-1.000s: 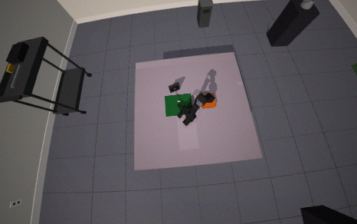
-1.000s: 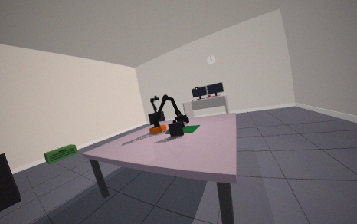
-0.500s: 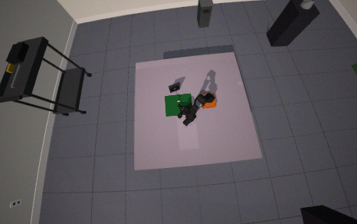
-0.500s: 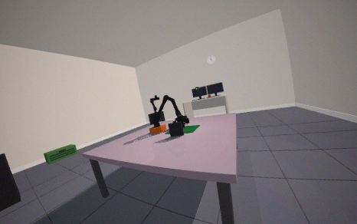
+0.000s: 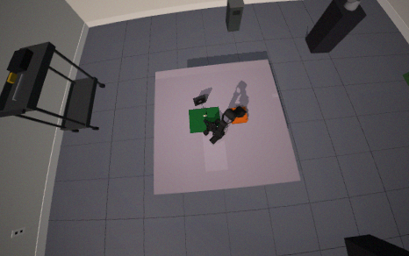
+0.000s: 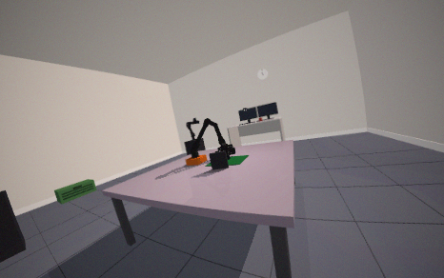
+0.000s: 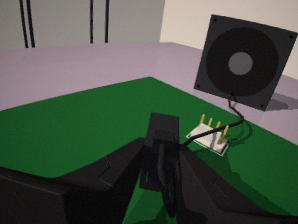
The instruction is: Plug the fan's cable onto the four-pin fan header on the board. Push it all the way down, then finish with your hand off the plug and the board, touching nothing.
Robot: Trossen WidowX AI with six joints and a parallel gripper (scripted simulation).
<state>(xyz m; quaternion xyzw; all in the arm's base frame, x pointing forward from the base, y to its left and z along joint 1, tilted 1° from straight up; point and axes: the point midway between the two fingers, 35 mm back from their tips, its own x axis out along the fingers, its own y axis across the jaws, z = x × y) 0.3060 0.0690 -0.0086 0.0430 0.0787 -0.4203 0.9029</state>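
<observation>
Now: the fan cable plug 1 cm below my gripper tip. Also, from my gripper tip: board (1 cm ahead, 3 cm to the right, 5 cm below); then black fan (4 cm ahead, 21 cm to the right, 2 cm above).
</observation>
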